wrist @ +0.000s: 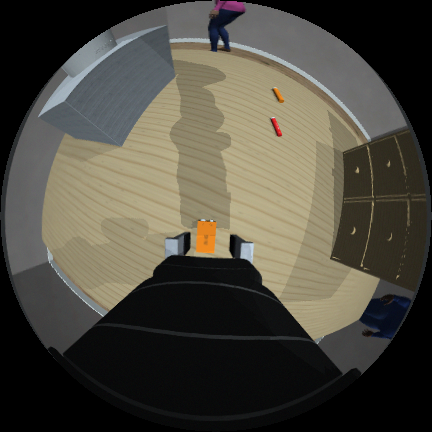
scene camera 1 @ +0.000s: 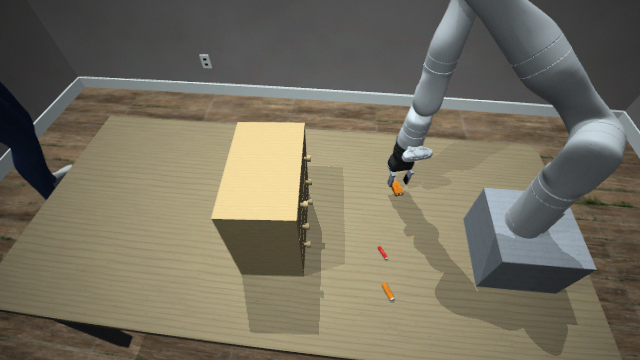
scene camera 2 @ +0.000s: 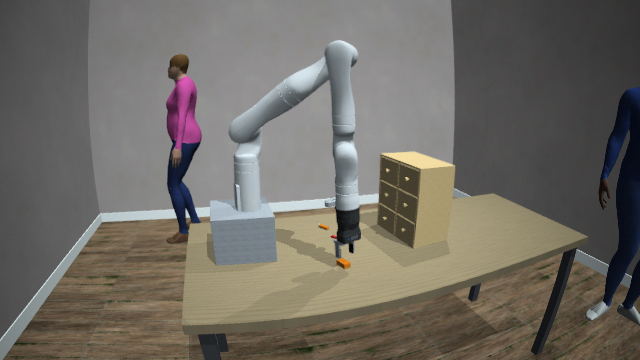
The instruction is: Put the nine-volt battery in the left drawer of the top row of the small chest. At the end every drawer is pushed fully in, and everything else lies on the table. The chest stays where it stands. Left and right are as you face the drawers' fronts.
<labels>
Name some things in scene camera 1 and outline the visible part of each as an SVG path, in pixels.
A small wooden chest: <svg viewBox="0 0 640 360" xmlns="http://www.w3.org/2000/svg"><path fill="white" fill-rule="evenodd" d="M238 122L211 219L241 275L304 277L297 211L300 175L302 176L301 163L305 123Z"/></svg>
</labels>
